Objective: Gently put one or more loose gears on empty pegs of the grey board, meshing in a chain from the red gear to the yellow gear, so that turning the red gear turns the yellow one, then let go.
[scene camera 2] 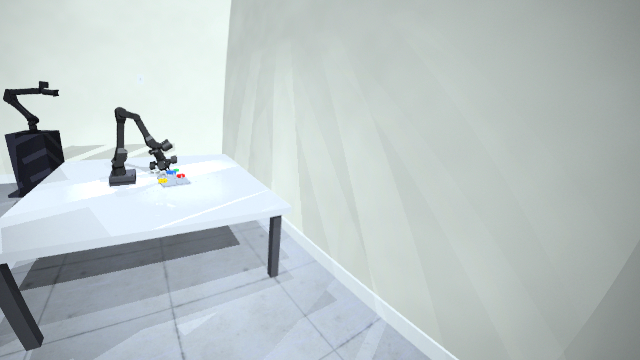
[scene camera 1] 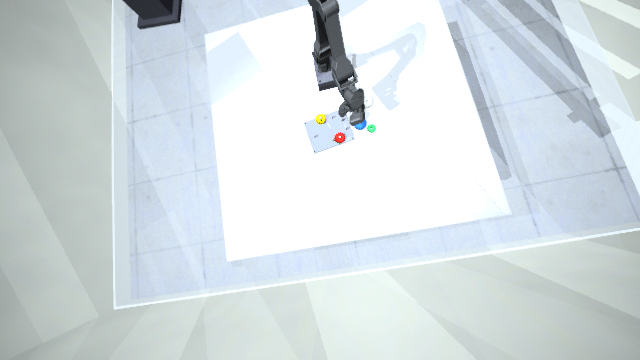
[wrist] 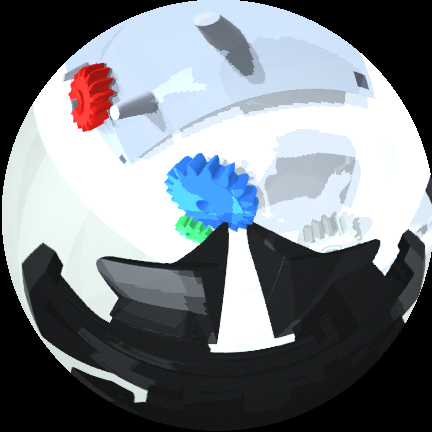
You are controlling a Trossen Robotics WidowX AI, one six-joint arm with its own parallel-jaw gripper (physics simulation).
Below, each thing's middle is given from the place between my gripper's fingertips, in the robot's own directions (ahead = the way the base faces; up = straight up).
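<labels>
The grey board [scene camera 1: 324,133] is 40 mm ahead of my hand, 170 mm to the right of it and 10 mm below it. Then there's the red gear [wrist: 90,86], which is 90 mm ahead of my hand and 120 mm to the right of it. The white gear [wrist: 333,234] is 90 mm behind my hand, 20 mm to the left of it and 10 mm below it, and the blue gear [wrist: 211,193] is 20 mm ahead of my hand, 20 mm to the right of it and 10 mm below it.
</labels>
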